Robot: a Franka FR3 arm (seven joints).
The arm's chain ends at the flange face. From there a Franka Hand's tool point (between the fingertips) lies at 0.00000 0.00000 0.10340 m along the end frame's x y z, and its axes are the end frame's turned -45 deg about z.
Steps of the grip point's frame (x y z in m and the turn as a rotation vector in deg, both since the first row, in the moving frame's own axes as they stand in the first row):
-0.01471 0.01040 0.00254 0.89 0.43 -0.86
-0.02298 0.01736 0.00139 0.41 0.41 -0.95
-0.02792 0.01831 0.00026 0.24 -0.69 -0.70
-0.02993 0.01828 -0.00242 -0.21 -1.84 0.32
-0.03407 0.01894 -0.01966 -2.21 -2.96 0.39
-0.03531 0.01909 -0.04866 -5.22 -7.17 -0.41
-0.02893 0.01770 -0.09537 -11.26 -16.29 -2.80
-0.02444 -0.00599 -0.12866 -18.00 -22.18 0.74
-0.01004 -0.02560 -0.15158 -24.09 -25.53 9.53
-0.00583 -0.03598 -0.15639 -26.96 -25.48 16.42
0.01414 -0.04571 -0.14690 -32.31 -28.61 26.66
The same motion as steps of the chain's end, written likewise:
-0.00245 0.01944 0.00256 0.93 -0.33 -0.86
-0.00397 0.02957 0.00140 0.58 0.00 -0.95
-0.00561 0.03211 0.00027 -0.32 -0.66 -0.70
-0.00615 0.03148 -0.00237 -1.45 -1.15 0.32
-0.00972 0.03089 -0.01945 -3.66 -0.53 0.39
-0.00905 0.02271 -0.04742 -8.76 -1.38 -0.41
-0.00250 -0.00163 -0.08926 -19.48 -3.56 -2.80
-0.01608 -0.03609 -0.11607 -28.41 -2.96 0.74
-0.01839 -0.07001 -0.13282 -35.09 -1.02 9.53
-0.02210 -0.08304 -0.13561 -37.08 1.05 16.42
-0.00952 -0.11132 -0.11944 -43.08 2.62 26.66

